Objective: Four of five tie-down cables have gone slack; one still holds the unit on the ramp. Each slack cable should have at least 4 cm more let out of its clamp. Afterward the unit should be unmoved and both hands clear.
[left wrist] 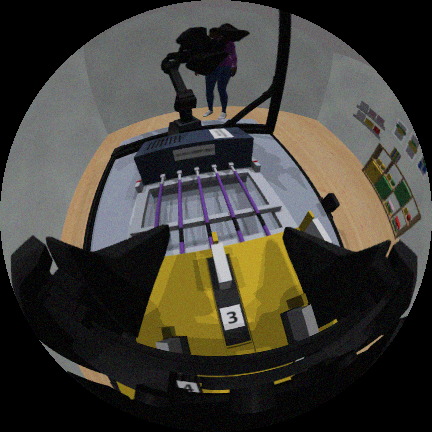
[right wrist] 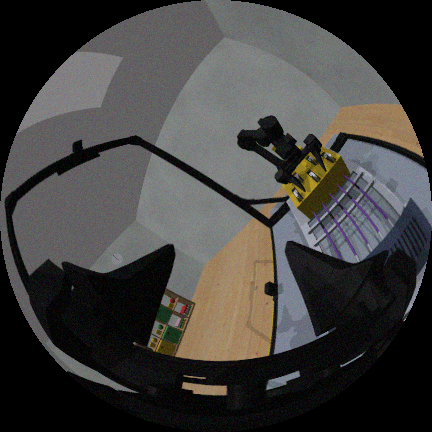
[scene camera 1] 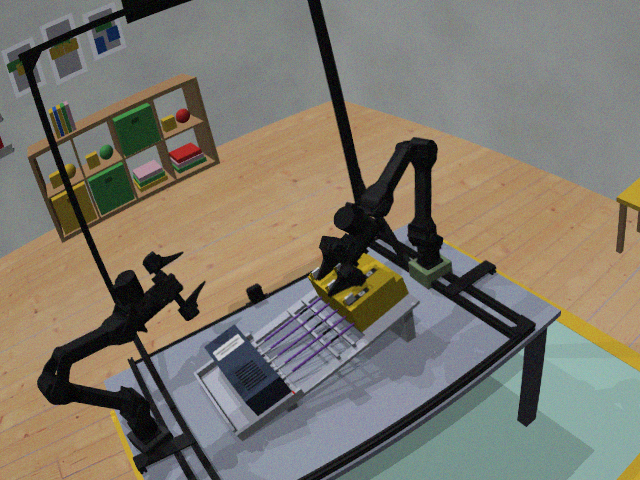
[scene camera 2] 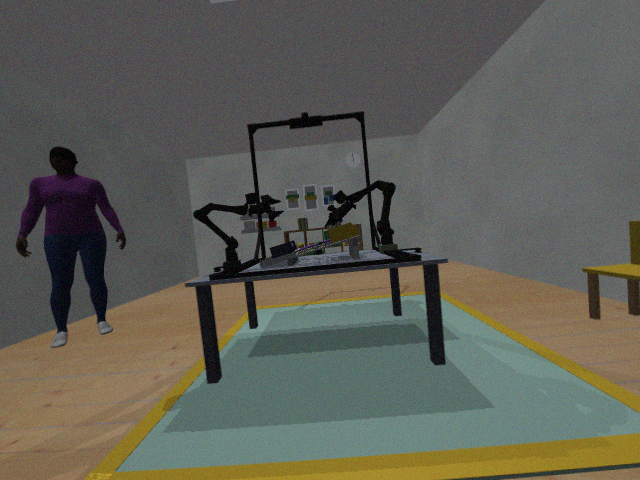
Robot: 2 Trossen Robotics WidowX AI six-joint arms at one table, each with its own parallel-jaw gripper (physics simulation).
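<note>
The dark blue unit point(scene camera 1: 248, 369) point(scene camera 2: 282, 249) point(left wrist: 195, 150) sits low on the grey sloping ramp point(left wrist: 135, 210). Several purple cables point(scene camera 1: 323, 347) point(left wrist: 202, 197) run from it to the yellow clamp block point(scene camera 1: 385, 289) point(left wrist: 265, 260) point(right wrist: 325, 192); I cannot tell which are slack. Clamp lever 3 point(left wrist: 221, 265) lies between my left fingers in the picture, not gripped; label 4 point(left wrist: 188, 386) is partly hidden. My left gripper point(scene camera 1: 326, 283) point(left wrist: 228, 232) point(right wrist: 315, 181) is open, low over the block. My right gripper point(scene camera 1: 193, 267) point(scene camera 2: 280, 206) point(right wrist: 231, 249) is open and empty, raised left of the unit.
A black frame post point(scene camera 1: 336, 98) rises behind the table point(scene camera 1: 439, 351). A small black block point(scene camera 1: 255, 292) is at its far edge. A shelf unit point(scene camera 1: 206, 124) stands by the wall. A person point(scene camera 2: 69, 206) stands at the left, and a yellow chair point(scene camera 2: 615, 270) at the right.
</note>
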